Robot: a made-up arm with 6 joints. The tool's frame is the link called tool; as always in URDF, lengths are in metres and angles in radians.
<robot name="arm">
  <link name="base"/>
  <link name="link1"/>
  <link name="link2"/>
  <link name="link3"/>
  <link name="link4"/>
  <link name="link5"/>
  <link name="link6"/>
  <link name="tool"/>
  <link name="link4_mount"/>
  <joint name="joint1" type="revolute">
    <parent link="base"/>
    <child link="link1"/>
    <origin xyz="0 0 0.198"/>
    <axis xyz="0 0 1"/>
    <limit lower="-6.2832" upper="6.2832" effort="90" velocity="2.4"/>
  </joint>
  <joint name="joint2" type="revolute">
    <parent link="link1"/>
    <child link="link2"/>
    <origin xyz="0 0.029 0"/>
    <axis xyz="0 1 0"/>
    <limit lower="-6.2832" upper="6.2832" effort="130" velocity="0.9"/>
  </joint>
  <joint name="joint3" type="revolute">
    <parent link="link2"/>
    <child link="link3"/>
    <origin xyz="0 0 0.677"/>
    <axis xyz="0 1 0"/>
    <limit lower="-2.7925" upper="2.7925" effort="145" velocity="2.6"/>
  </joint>
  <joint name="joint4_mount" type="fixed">
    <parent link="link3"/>
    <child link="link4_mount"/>
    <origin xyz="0 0 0.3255"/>
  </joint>
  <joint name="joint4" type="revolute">
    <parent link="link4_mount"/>
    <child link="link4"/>
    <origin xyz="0 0 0.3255"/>
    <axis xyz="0 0 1"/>
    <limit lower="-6.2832" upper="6.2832" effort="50" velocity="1.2"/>
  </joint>
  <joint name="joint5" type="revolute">
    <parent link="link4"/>
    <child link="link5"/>
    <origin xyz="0 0 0"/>
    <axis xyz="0 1 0"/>
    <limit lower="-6.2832" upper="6.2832" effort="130" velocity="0.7"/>
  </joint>
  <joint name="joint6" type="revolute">
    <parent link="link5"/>
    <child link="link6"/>
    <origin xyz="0 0 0.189"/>
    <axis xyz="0 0 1"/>
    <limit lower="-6.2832" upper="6.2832" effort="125" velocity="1.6"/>
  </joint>
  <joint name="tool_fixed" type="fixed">
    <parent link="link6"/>
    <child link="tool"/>
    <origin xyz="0 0 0"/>
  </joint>
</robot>
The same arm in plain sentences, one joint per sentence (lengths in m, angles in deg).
The arm has six revolute joints in a row. What follows holds with every joint at zero, and every direction is one of the base frame's.
Joint 1 sits 0.198 m along +z from the base frame's origin and rotates about +z, from -360 to 360 deg.
Joint 2 sits 0.029 m along +y from joint 1 and rotates about +y, from -360 to 360 deg.
Joint 3 sits 0.677 m along +z from joint 2 and rotates about +y, from -160 to 160 deg.
Joint 4 sits 0.651 m along +z from joint 3 and rotates about +z, from -360 to 360 deg.
Joint 5 sits at the same point as joint 4 and rotates about +y, from -360 to 360 deg.
Joint 6 sits 0.189 m along +z from joint 5 and rotates about +z, from -360 to 360 deg.
The tool frame, which is the frame that the pose is given for, sits at the same point as joint 6; its axes are parallel to the base frame's.

